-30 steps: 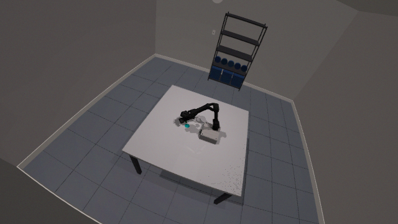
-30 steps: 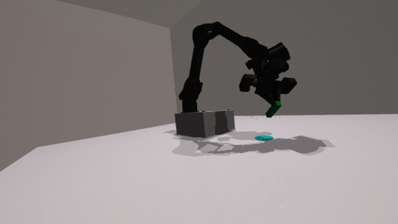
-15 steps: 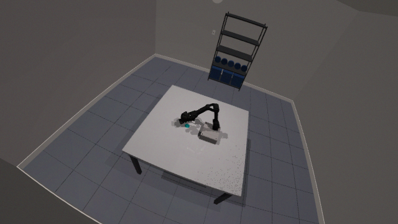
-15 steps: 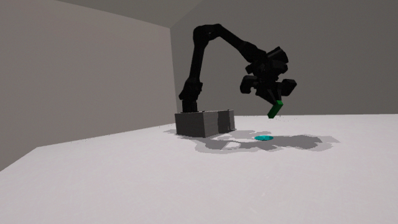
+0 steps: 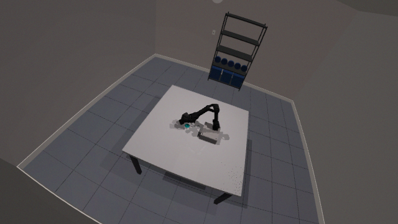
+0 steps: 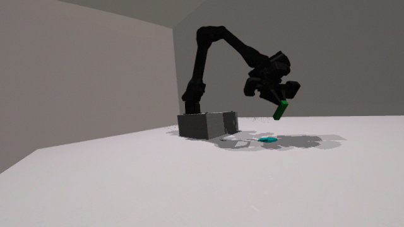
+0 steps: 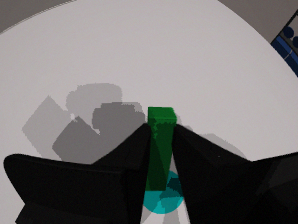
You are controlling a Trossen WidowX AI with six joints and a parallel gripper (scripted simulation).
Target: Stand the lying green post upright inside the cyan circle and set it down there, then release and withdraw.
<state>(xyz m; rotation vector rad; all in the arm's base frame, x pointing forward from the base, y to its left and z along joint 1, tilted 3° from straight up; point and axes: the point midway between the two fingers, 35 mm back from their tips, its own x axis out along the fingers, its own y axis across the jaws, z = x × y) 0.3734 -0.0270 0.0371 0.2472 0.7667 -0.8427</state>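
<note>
Now: gripper tip 50 mm past the cyan circle, 10 mm to the right of it and 110 mm above it. Round my gripper tip: green post 10 mm behind, 10 mm to the left, 20 mm below.
</note>
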